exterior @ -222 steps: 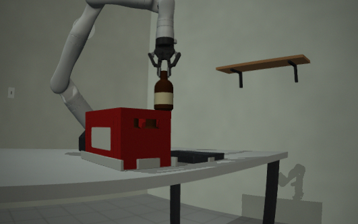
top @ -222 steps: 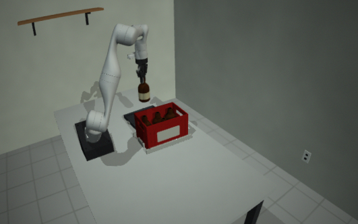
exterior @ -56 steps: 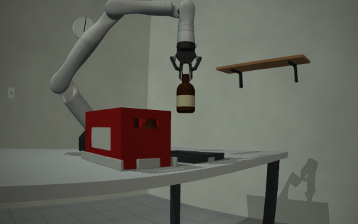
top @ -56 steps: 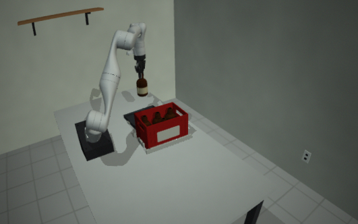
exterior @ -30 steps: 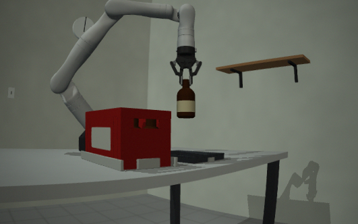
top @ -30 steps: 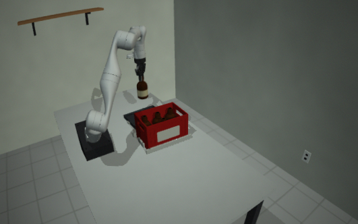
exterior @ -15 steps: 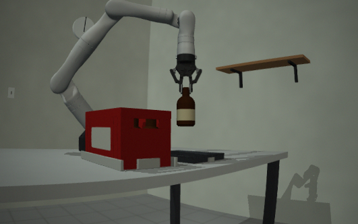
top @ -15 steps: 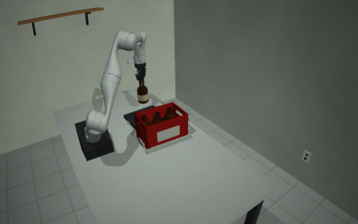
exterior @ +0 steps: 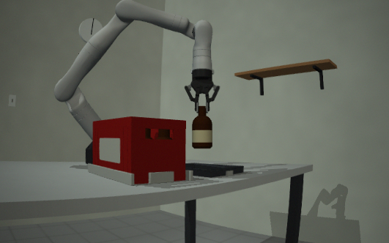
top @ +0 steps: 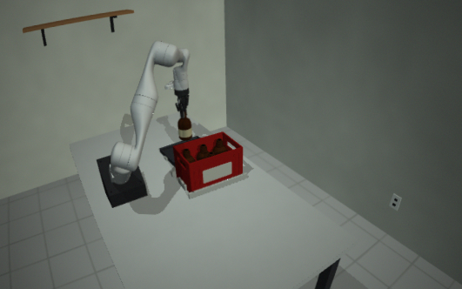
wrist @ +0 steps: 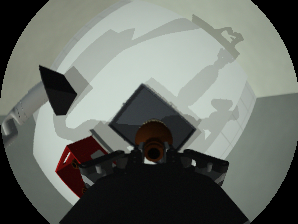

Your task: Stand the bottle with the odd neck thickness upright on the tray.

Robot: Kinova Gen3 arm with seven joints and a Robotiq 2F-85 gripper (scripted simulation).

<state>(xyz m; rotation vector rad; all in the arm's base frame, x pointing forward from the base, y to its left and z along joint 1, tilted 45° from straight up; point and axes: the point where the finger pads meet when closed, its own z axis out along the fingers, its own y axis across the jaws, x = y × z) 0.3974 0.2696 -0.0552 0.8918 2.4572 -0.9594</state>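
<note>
My gripper is now 23 cm above the dark tray. The rest, counted from my hand: red crate: 1 cm ahead, 28 cm to the right, 16 cm below.
</note>
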